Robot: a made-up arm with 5 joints. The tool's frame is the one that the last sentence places.
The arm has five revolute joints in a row. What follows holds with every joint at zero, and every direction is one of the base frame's. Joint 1 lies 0.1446 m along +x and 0.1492 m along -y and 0.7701 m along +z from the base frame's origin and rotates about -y. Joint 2 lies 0.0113 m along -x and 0.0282 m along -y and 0.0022 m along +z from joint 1 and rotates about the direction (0.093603, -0.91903, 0.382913). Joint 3 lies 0.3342 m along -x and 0.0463 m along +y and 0.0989 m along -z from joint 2 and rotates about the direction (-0.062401, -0.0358, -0.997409). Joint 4 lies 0.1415 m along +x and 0.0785 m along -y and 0.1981 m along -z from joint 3 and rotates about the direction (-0.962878, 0.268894, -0.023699). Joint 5 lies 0.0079 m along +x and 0.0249 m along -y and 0.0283 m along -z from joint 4 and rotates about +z. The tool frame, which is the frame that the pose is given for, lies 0.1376 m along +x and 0.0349 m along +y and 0.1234 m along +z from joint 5; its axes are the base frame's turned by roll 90, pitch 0 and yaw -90 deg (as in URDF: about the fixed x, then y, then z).
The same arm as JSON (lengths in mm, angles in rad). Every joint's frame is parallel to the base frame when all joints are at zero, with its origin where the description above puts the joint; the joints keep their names.
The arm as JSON. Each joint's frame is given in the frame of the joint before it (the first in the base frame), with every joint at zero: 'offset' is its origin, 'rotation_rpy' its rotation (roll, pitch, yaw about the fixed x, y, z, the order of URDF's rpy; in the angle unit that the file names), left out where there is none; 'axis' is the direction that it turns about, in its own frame. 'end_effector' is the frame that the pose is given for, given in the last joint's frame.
{"length_unit": "mm", "angle_unit": "rad", "chain": [{"id": "joint 1", "offset": [144.6, -149.2, 770.1], "axis": [0.0, -1.0, 0.0]}, {"id": "joint 2", "offset": [-11.3, -28.2, 2.2], "axis": [0.093603, -0.91903, 0.382913]}, {"id": "joint 3", "offset": [-334.2, 46.3, -98.9], "axis": [-0.062401, -0.0358, -0.997409]}, {"id": "joint 4", "offset": [141.5, -78.5, -198.1], "axis": [-0.962878, 0.268894, -0.023699]}, {"id": "joint 5", "offset": [7.9, -24.9, -28.3], "axis": [0.0, 0.0, 1.0]}], "end_effector": {"offset": [137.6, 34.9, 123.4], "rotation_rpy": [1.5708, 0.0, -1.5708]}}
